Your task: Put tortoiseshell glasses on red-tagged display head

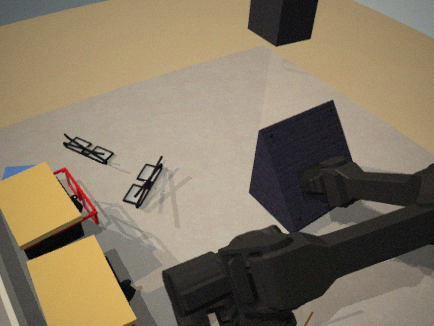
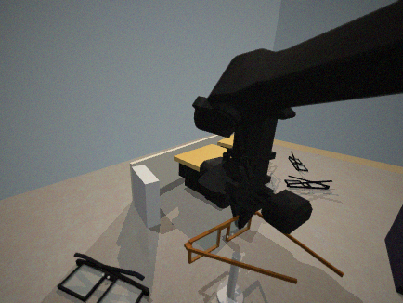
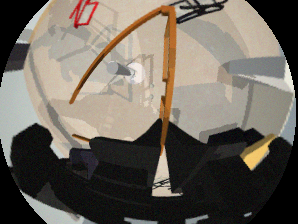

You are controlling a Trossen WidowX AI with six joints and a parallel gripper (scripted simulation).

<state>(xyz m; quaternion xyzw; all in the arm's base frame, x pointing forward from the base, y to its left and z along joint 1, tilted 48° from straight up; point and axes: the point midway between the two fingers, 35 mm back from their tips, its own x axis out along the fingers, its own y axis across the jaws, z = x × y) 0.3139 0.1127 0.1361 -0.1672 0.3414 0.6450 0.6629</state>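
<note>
Right now my gripper tip is 30 mm past the white post, 70 mm to the right of it and 40 mm above it. The rest, counted from my gripper tip: blue tag (220 mm ahead, 580 mm to the right, 60 mm below); then white block (210 mm ahead, 50 mm to the left, 10 mm below).
</note>
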